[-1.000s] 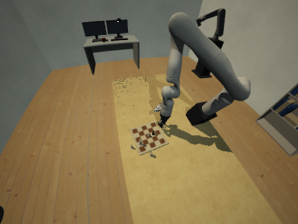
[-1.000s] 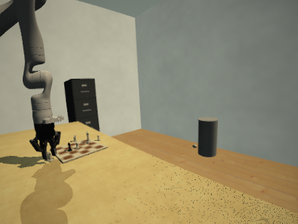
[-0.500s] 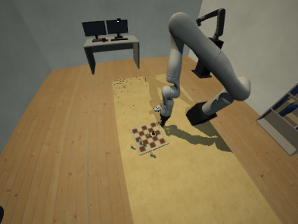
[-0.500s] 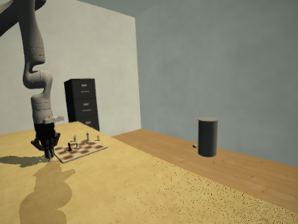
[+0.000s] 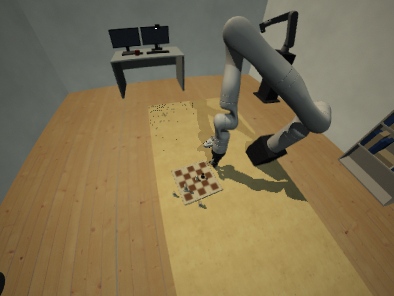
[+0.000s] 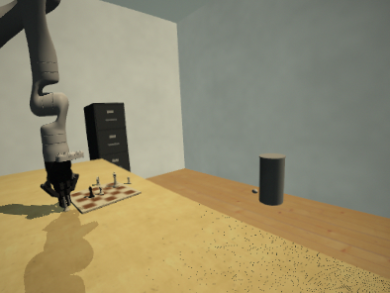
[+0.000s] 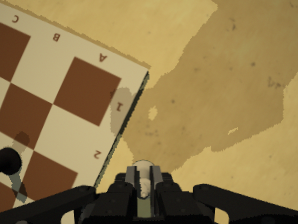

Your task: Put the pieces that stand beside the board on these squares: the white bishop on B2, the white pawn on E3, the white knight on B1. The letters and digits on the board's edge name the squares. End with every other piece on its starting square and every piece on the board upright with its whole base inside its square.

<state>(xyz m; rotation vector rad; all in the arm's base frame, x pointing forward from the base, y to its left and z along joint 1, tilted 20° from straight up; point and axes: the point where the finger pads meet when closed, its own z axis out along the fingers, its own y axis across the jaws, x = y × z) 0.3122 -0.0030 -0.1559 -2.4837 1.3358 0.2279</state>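
Right now my hand is 90 mm short of the black chess piece, 50 mm to the right of it and 10 mm above it. The rest, counted from my hand: chessboard 130 mm ahead, 60 mm to the left, 30 mm below.
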